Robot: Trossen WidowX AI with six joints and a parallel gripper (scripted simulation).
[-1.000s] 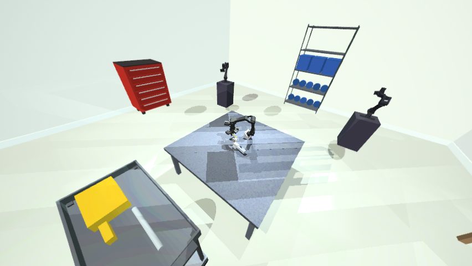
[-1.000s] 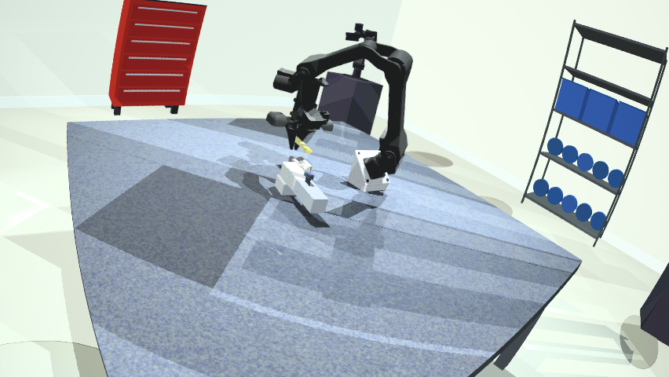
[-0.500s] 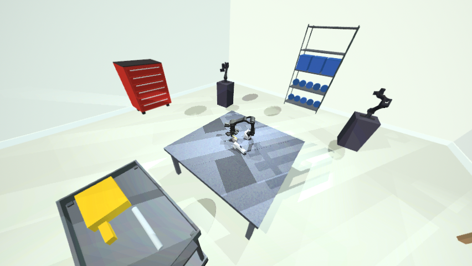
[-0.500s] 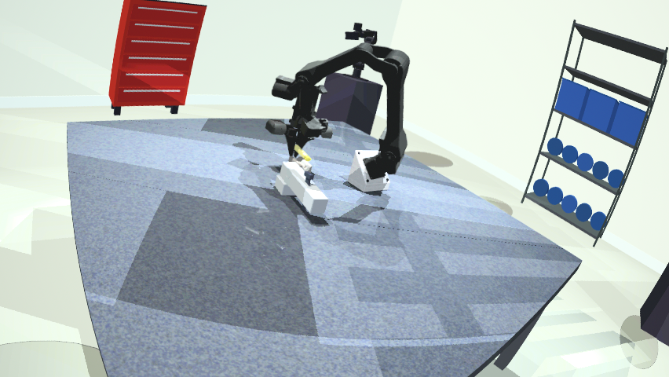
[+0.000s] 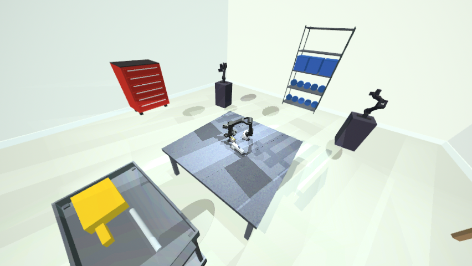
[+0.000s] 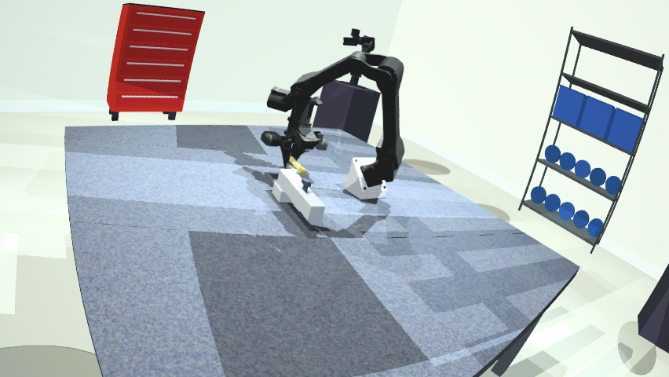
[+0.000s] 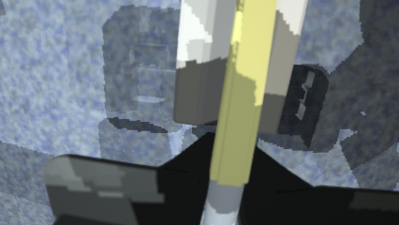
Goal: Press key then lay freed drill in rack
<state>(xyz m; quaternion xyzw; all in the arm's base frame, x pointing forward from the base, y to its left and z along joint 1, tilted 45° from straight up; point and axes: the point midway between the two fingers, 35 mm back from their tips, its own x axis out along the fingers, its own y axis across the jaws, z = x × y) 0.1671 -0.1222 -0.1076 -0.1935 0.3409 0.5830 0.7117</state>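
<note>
My gripper tip is 1 cm short of the drill, 4 cm to the right of it and 3 cm below it. From my gripper tip the other things lie so: white block 13 cm ahead, 19 cm to the left, 2 cm above; then dark key 13 cm ahead, 22 cm to the left, 3 cm above.
</note>
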